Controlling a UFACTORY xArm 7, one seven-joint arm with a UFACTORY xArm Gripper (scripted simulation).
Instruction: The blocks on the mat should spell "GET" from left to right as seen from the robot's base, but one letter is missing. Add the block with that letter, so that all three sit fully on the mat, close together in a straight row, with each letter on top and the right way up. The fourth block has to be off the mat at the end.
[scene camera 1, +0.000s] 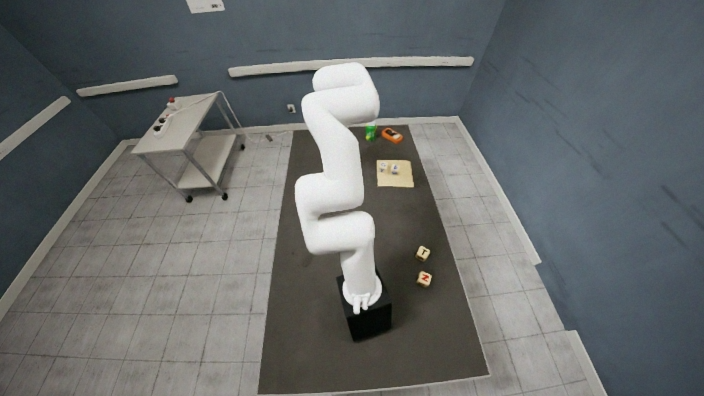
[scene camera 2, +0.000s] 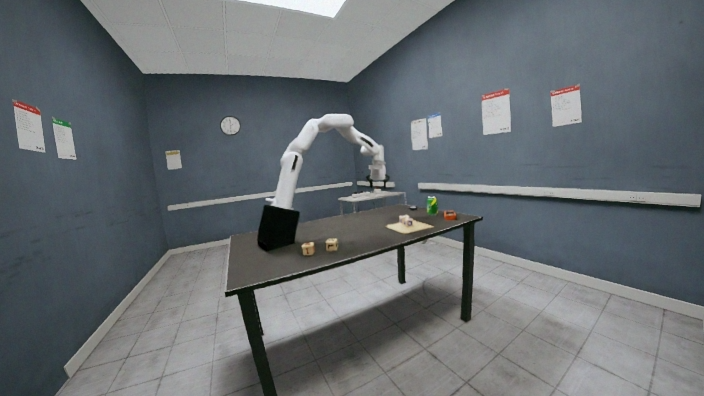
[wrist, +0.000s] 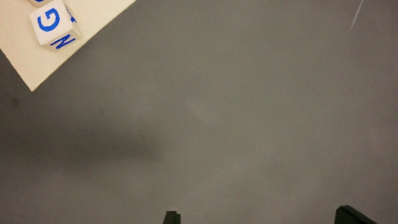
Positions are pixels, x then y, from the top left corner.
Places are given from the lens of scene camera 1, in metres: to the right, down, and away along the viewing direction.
beige mat (scene camera 1: 404, 179): 0.30, -0.10, 1.17
